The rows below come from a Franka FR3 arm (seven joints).
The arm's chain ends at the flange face. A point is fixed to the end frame.
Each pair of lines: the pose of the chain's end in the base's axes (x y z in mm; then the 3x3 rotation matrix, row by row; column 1 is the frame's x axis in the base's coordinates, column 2 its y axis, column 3 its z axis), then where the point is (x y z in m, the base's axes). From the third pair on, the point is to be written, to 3 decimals.
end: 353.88 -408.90 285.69; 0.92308 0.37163 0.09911; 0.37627 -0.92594 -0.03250; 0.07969 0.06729 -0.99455
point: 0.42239 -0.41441 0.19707
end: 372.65 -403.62 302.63; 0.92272 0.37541 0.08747; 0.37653 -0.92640 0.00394; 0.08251 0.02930 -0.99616
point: 0.44012 -0.40566 0.21308
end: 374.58 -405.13 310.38; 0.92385 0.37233 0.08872; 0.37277 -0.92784 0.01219; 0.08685 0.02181 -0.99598
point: 0.442 -0.407 0.221
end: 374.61 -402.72 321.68; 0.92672 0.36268 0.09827; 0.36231 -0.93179 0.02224; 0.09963 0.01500 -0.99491
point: 0.443 -0.404 0.233
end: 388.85 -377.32 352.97; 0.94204 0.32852 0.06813; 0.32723 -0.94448 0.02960; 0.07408 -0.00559 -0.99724
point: 0.454 -0.380 0.262
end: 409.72 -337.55 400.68; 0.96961 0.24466 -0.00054; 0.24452 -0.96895 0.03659; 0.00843 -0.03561 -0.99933
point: 0.468 -0.345 0.305
